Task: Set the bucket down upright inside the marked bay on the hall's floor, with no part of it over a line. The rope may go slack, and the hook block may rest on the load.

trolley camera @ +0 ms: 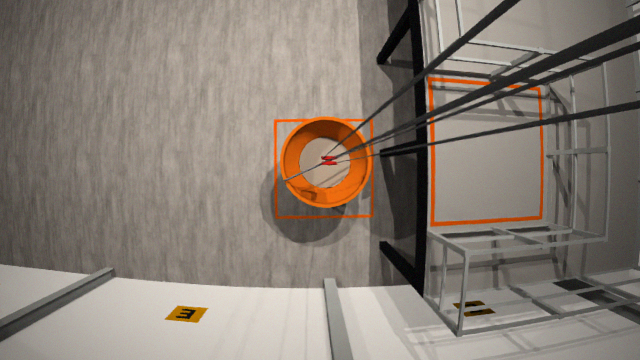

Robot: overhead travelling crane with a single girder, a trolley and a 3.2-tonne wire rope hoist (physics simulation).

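The orange bucket (358, 173) is seen from above, upright, with its round opening facing the camera. Its shadow falls on the floor to the lower left, set off from it, so it appears to hang above the floor. The marked bay (275, 150) is a thin orange square beneath it. In this view the rim covers part of the bay's top line and reaches the right line; gaps show at the left and bottom. My gripper, the red hook block (328, 160), is over the bucket's middle and holds it by a thin line running to the rim. The bucket's underside is hidden.
A long black beam structure (420, 175) stands right of the bay. Beyond it are a larger orange rectangle (542, 165) and grey open frames (466, 285). A white wall with a yellow sign (186, 314) and a grey column (339, 320) runs along the bottom. Ropes cross the upper right.
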